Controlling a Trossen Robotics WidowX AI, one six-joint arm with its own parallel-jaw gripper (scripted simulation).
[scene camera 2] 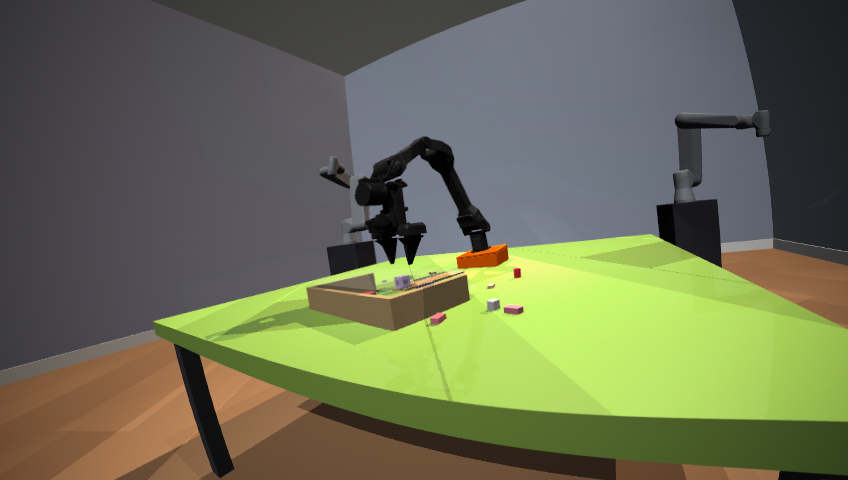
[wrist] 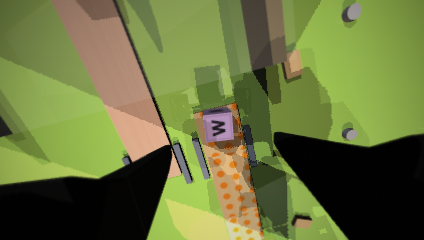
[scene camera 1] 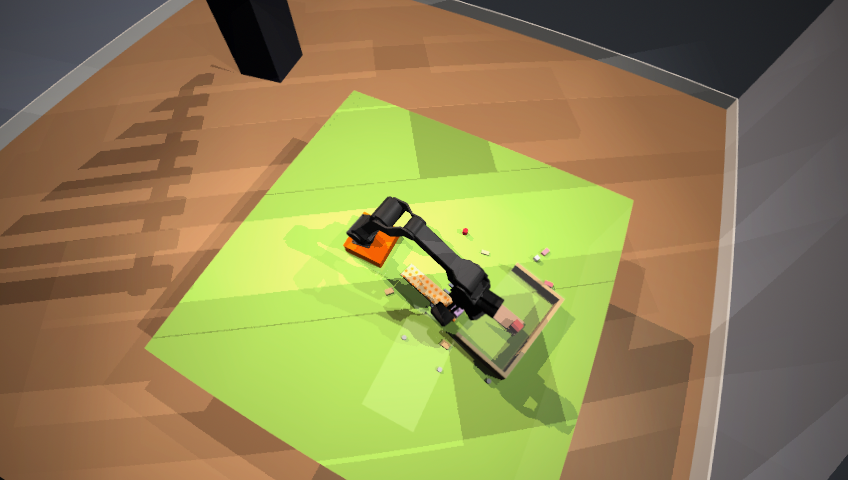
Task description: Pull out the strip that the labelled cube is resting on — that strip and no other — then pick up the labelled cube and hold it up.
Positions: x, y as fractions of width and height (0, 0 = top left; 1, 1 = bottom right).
my gripper: scene camera 2 0.47, 0.55; wrist 0.52, 0.60; scene camera 1 0.54, 0.64
